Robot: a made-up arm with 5 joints.
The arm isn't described. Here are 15 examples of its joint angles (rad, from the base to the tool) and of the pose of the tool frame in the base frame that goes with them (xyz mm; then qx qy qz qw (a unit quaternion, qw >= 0)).
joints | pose
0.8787 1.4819 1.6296 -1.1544 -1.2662 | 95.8 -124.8 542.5 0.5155 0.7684 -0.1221 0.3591
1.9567 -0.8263 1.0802 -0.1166 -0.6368 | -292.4 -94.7 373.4 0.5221 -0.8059 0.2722 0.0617
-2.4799 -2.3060 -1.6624 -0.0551 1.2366 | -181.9 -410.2 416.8 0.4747 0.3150 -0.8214 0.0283
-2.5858 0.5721 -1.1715 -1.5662 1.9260 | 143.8 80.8 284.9 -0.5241 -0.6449 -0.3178 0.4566
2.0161 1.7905 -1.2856 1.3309 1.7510 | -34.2 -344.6 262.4 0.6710 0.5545 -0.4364 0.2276
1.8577 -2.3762 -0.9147 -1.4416 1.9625 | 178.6 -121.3 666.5 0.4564 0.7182 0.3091 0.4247
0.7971 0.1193 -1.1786 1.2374 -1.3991 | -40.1 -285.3 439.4 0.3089 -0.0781 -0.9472 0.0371
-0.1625 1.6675 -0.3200 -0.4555 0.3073 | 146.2 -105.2 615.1 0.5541 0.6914 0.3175 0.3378
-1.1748 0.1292 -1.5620 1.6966 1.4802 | -276.5 35.1 264.9 0.1699 -0.9850 -0.0282 0.0126
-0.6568 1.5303 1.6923 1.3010 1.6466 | -164.3 -399.4 287.1 -0.6527 -0.2607 0.7104 0.0376
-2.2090 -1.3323 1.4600 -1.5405 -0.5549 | -107.1 79.7 319.4 -0.1833 -0.5589 0.1303 0.7982
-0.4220 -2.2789 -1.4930 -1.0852 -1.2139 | -176.2 -85.6 741.0 0.5866 0.2011 0.2499 0.7436
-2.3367 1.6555 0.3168 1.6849 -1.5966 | -15.9 -238.7 426.4 -0.5429 -0.4144 -0.7304 0.0108
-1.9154 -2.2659 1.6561 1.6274 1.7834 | -29.4 107.7 659.5 0.2051 0.6939 0.5000 0.4758
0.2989 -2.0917 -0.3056 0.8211 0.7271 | -98.6 -250.4 253.1 -0.8923 0.2349 0.0738 0.3785
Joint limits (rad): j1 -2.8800..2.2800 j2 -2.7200..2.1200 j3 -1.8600..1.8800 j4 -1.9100..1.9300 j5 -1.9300..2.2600
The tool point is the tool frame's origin. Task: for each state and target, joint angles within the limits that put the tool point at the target. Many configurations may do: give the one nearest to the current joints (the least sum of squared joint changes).
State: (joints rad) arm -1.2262 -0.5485 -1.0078 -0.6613 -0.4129
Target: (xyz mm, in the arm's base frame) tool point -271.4 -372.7 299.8
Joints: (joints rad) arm -1.2757 -0.7251 -1.3002 -1.0012 -0.3626
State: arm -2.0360 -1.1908 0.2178 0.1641 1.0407
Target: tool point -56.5 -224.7 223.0
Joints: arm -1.8312 -1.5984 -0.3830 -0.0909 0.6789
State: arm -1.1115 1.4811 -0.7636 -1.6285 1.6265
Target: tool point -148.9 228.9 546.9
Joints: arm -1.8702 1.8600 -0.1765 -1.7229 1.4192
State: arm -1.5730 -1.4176 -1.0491 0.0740 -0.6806
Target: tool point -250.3 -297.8 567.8
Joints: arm -1.5809 -2.1786 -1.4290 -0.1859 -1.1021
